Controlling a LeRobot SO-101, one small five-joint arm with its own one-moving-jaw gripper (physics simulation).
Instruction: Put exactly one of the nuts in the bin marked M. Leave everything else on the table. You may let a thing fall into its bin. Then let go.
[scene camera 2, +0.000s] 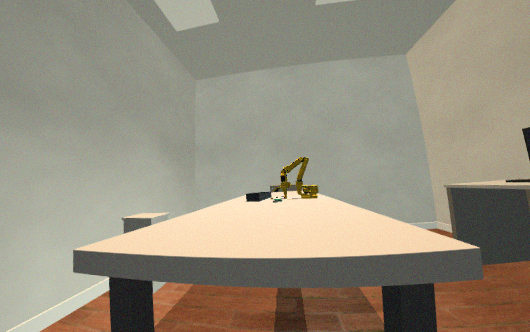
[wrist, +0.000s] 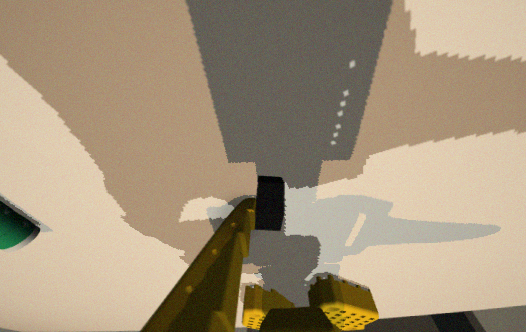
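Seen in the pictures: hand at its tool point: (scene camera 2: 286, 198) (wrist: 256, 209); arm's base at its link origin: (scene camera 2: 306, 198) (wrist: 295, 291).
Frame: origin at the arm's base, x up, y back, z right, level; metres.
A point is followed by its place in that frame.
A black nut (wrist: 270, 204) {z 0.030, x 0.014, y -0.126 m} shows edge-on in the wrist view, like a dark upright block, right beside the tip of the long jaw; whether it touches the jaw I cannot tell. My gripper (wrist: 288, 240) {z 0.019, x 0.005, y -0.115 m} (scene camera 2: 281, 193) {z 0.019, x 0.005, y -0.115 m} is open, low over the table, with its long jaw left of the nut and the perforated yellow jaw part at lower right. Nothing is held. A dark bin (scene camera 2: 258, 196) {z -0.054, x 0.029, y -0.274 m} stands left of the gripper in the scene view; its letter cannot be read. The nut cannot be made out in the scene view.
A green cylinder (wrist: 17, 227) {z -0.091, x 0.007, y -0.145 m} lies at the left edge of the wrist view; a small green thing (scene camera 2: 277, 200) {z -0.146, x 0.011, y -0.162 m} shows near the arm in the scene view. The pale table (scene camera 2: 275, 230) {z -0.613, x 0.000, y -0.145 m} (wrist: 440, 280) {z 0.103, x 0.000, y 0.016 m} carries broad arm shadows. Its edge crosses the lower right of the wrist view.
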